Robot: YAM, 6 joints.
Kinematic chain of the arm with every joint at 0, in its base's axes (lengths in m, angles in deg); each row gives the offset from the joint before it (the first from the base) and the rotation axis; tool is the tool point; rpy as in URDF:
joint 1: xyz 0 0 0.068 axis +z
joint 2: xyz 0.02 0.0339 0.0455 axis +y
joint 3: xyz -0.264 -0.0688 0 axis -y
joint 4: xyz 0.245 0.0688 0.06 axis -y
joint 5: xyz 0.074 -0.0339 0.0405 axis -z
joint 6: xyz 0.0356 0 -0.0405 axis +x
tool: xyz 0 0 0 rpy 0 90 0
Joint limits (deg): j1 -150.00..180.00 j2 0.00..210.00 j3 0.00..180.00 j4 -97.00..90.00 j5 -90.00..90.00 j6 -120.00..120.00
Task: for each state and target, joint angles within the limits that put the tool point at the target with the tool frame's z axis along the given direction. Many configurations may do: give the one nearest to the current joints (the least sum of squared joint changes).
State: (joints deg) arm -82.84 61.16 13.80 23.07 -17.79 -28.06
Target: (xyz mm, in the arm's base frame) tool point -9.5 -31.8 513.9 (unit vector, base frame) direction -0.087 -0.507 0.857
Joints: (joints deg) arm -114.98 30.65 59.65 30.92 -7.77 -28.06
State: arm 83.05 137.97 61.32 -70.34 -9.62 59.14
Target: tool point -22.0 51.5 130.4 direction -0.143 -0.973 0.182
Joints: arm 101.11 111.92 17.71 -96.89 -19.13 59.14
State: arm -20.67 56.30 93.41 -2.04 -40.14 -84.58
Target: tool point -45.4 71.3 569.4 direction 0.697 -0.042 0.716
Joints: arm -46.04 28.79 89.61 -6.50 -28.19 -84.58
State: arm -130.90 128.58 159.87 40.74 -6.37 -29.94
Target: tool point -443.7 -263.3 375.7 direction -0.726 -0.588 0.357
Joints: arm -149.88 122.49 108.75 34.88 -8.30 -29.94
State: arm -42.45 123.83 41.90 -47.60 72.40 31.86
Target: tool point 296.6 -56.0 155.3 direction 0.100 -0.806 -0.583
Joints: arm -5.32 97.80 53.52 -29.07 52.51 31.86
